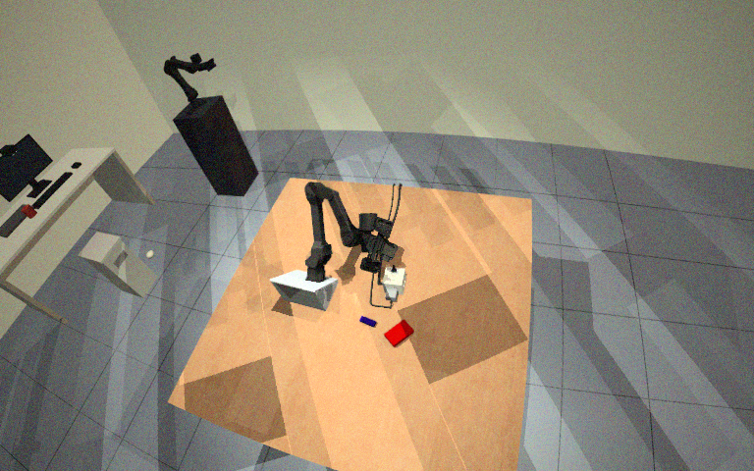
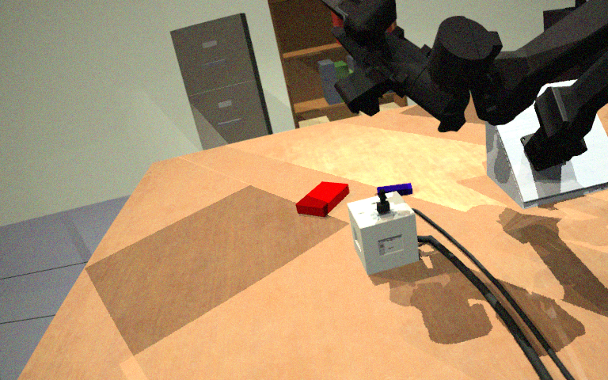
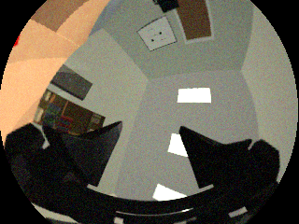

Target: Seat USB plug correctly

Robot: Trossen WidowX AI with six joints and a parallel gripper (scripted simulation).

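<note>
Right now the black USB plug is 25 cm below my gripper tip, 9 cm to the left of it and 1 cm behind it. Round my gripper tip: red flat block (33 cm below, 14 cm to the right, 4 cm ahead); then small blue block (33 cm below, 11 cm to the right, 8 cm behind).
</note>
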